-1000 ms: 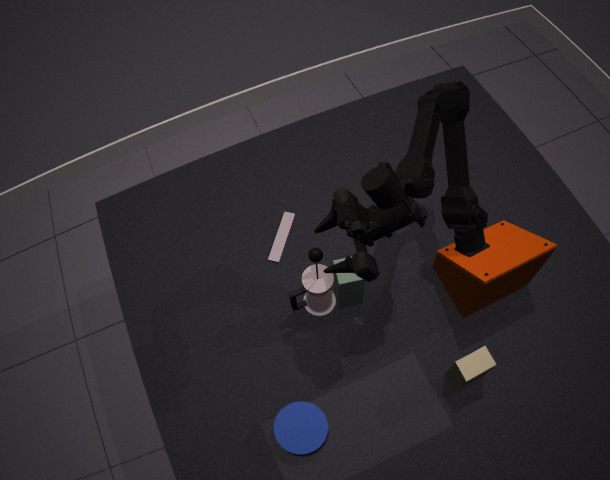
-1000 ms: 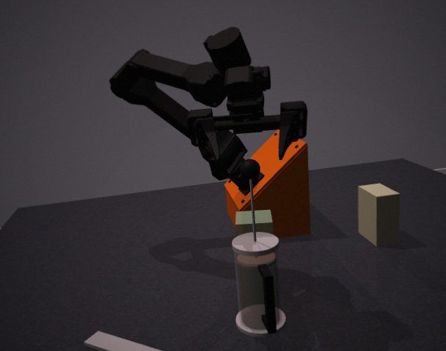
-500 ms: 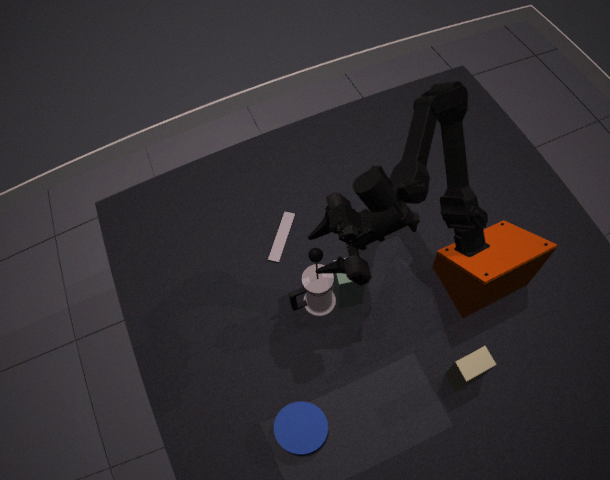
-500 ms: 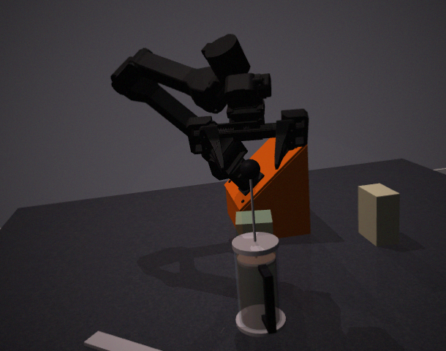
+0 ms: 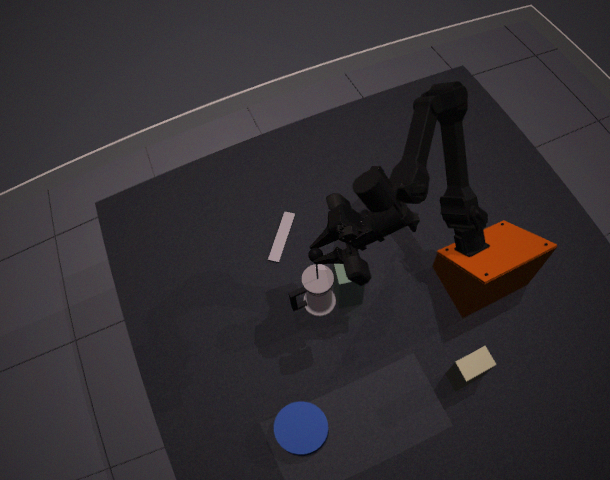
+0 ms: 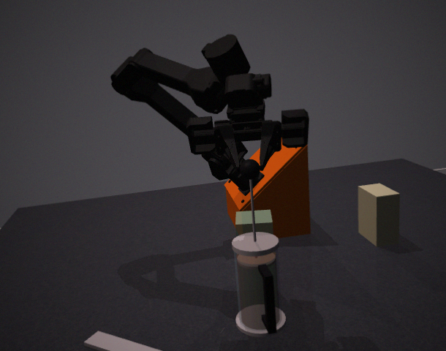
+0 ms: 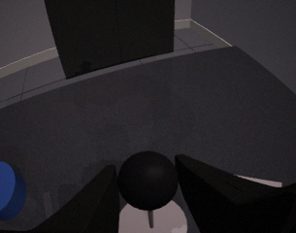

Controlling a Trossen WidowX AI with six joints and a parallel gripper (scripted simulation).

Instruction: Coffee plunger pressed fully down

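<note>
Now: the coffee press 13 cm below my gripper tip and 1 cm ahead of it. Round my gripper tip: pale flat strip: 25 cm below, 21 cm to the right; green block: 18 cm below, 8 cm behind, 2 cm to the left.
</note>
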